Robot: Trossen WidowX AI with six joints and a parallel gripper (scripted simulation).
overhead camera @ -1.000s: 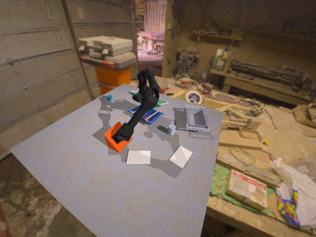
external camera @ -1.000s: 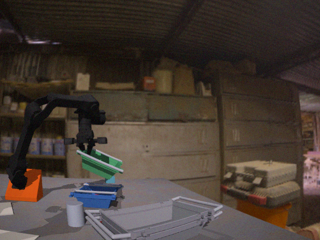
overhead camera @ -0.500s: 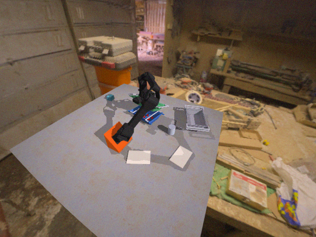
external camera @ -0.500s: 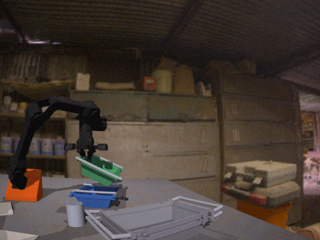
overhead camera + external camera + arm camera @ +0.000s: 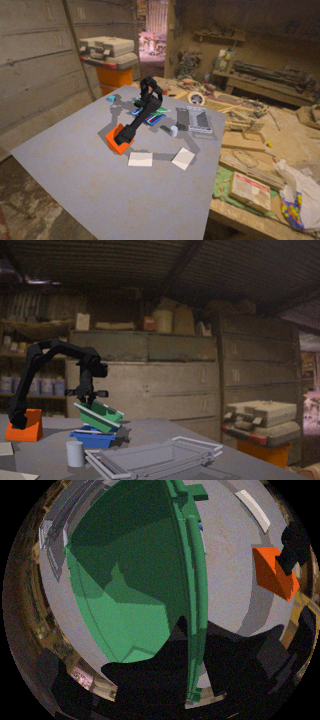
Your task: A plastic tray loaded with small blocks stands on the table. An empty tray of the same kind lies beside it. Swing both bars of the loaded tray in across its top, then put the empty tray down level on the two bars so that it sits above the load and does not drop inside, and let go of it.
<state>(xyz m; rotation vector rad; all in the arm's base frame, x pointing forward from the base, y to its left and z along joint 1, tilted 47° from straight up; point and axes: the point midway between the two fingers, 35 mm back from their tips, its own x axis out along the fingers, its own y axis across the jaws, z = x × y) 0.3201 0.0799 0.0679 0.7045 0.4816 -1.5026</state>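
The green tray is 7 cm ahead of my gripper tip and 1 cm to the right of it. From my gripper tip the other things lie so: teal block: 51 cm to the left, 11 cm below, 10 cm ahead; red block: 26 cm to the right, 12 cm below, 5 cm ahead; grey cylinder: 28 cm to the right, 9 cm below, 2 cm behind.
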